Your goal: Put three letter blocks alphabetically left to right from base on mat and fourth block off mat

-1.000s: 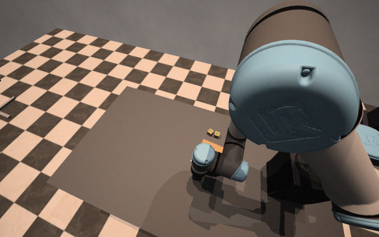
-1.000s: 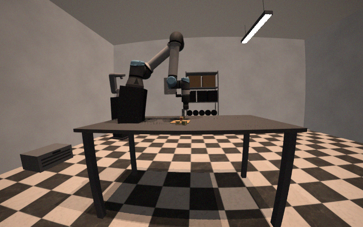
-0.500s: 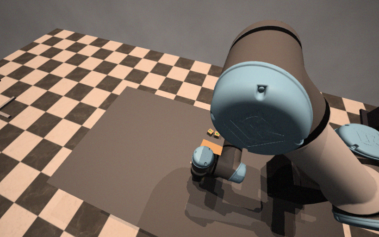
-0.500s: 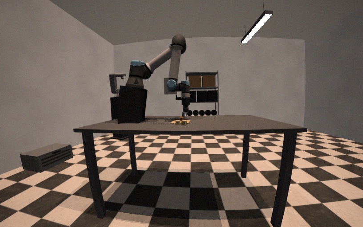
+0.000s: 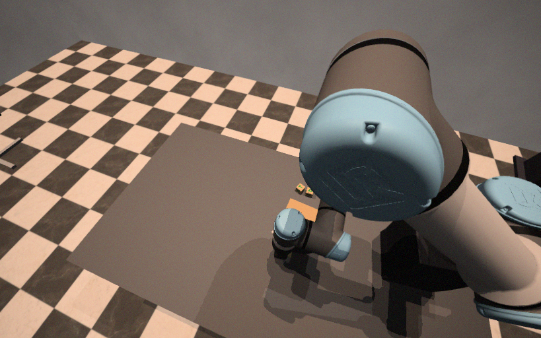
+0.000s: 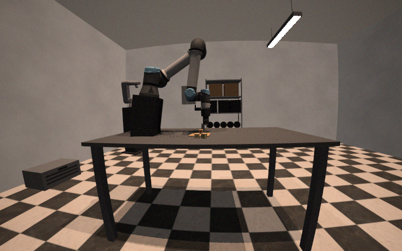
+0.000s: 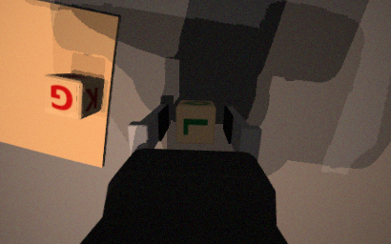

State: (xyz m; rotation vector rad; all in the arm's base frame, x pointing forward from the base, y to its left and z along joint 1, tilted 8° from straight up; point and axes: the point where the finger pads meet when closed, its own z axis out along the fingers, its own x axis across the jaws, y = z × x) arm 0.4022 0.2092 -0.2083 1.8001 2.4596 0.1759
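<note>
My gripper is now 15 cm to the left of the orange mat, 2 cm short of it and 2 cm above it.
</note>
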